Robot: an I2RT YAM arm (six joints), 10 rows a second.
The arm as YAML. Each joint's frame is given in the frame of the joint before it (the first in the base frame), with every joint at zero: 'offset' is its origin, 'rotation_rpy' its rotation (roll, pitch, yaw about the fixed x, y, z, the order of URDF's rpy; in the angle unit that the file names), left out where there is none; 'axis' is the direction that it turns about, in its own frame. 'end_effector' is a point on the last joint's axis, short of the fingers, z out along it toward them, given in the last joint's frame.
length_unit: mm
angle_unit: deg
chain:
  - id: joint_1
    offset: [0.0, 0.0, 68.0]
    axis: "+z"
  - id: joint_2
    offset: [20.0, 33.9, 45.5]
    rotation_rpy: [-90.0, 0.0, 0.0]
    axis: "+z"
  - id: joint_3
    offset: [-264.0, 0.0, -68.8]
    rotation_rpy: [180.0, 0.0, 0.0]
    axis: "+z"
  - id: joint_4
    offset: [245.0, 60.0, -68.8]
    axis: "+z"
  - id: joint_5
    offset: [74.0, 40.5, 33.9]
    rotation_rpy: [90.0, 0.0, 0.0]
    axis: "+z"
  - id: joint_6
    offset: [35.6, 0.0, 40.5]
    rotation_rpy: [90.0, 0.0, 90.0]
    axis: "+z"
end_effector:
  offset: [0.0, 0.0, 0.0]
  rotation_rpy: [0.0, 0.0, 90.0]
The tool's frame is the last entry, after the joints.
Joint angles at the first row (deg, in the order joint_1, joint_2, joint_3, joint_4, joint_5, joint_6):
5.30 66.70 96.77 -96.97 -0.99 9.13
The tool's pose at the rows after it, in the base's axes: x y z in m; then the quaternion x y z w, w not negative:
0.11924, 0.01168, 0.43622, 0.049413, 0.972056, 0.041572, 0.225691
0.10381, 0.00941, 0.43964, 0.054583, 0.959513, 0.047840, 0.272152
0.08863, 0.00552, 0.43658, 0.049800, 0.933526, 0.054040, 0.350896
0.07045, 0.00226, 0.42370, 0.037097, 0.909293, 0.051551, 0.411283
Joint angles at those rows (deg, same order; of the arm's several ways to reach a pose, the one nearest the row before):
5.30 62.98 96.60 -97.10 -1.00 11.35
4.84 58.89 95.04 -94.08 -1.00 11.64
2.79 52.16 89.60 -85.89 -1.93 9.63
0.01 44.36 82.19 -78.96 -3.62 6.33

